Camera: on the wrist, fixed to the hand. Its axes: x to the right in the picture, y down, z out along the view.
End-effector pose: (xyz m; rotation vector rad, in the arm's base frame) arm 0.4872 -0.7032 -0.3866 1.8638 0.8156 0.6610
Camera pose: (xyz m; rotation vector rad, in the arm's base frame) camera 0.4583 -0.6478 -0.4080 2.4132 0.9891 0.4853
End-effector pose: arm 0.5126 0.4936 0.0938 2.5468 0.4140 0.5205
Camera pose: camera 0.5052 0.5568 0.1115 -3.0218 -0.4969 -0.4365
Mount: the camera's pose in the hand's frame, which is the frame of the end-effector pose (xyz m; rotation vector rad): 0.0226 -0.0443 -0.0435 0.5634 -0.0216 0.0779
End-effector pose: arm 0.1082 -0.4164 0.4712 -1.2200 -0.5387 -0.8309
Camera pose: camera 0.0836 -0.4692 0.5024 -0.7263 -0.6823 -0.5460
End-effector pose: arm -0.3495 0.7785 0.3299 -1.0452 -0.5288 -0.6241
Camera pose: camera -0.3596 0.7181 0.3548 -0.5364 -0.6330 -0.3609
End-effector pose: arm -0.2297 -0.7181 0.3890 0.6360 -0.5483 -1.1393
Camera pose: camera -0.2211 -0.7440 0.3288 1.0754 -0.9177 -0.9170
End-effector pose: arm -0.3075 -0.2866 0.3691 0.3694 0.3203 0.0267
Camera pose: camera -0.3011 -0.3108 0.3079 0.9402 0.2885 0.0082
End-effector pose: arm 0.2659 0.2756 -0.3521 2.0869 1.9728 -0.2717
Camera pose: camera 0.2214 0.3127 -0.3203 -2.2606 -1.7983 0.8473
